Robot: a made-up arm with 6 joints.
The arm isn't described. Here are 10 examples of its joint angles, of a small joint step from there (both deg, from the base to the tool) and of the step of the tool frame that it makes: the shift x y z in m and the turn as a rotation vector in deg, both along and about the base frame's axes.
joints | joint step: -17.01 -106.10 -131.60 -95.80 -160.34 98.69 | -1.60 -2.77 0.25 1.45 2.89 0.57
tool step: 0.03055 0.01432 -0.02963 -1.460 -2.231 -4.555
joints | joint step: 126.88 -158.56 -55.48 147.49 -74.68 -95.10 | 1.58 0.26 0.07 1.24 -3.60 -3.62
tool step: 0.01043 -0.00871 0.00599 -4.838 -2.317 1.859
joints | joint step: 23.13 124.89 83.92 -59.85 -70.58 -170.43 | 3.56 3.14 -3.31 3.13 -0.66 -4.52
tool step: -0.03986 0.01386 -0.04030 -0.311 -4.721 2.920
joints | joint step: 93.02 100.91 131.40 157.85 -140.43 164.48 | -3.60 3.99 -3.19 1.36 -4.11 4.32
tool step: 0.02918 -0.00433 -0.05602 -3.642 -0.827 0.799
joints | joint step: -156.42 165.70 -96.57 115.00 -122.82 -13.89 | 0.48 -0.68 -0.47 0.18 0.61 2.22
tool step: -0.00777 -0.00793 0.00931 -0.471 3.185 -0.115
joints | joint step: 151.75 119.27 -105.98 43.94 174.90 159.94 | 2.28 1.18 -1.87 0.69 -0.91 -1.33
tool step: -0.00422 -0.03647 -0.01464 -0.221 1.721 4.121
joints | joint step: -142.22 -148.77 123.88 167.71 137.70 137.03 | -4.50 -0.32 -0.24 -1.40 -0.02 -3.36
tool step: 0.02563 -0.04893 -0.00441 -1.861 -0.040 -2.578
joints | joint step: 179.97 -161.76 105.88 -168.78 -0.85 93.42 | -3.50 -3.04 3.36 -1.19 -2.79 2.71
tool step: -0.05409 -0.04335 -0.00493 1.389 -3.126 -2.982
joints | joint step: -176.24 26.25 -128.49 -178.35 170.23 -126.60 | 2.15 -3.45 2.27 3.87 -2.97 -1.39
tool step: 0.04678 0.00307 0.00857 5.254 -1.365 1.070
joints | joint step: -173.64 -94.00 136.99 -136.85 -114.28 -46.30 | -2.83 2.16 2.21 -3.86 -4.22 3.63
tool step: -0.01237 -0.01786 -0.00070 4.940 -9.297 -6.445
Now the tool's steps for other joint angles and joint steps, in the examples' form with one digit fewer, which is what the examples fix.
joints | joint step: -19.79 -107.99 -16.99 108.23 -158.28 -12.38 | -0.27 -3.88 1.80 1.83 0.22 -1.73
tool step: 0.0246 -0.0036 -0.0625 -2.91 -0.59 -2.63
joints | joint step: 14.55 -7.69 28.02 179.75 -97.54 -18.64 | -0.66 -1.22 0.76 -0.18 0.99 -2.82
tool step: -0.0180 -0.0068 0.0018 -2.15 -2.02 0.46
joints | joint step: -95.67 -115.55 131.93 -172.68 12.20 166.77 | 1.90 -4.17 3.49 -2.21 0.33 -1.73
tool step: -0.0216 -0.0184 -0.0540 -0.91 0.77 -1.96
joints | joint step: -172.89 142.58 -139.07 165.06 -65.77 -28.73 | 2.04 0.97 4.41 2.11 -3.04 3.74
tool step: -0.0304 -0.0336 -0.0333 -3.34 -8.05 5.13
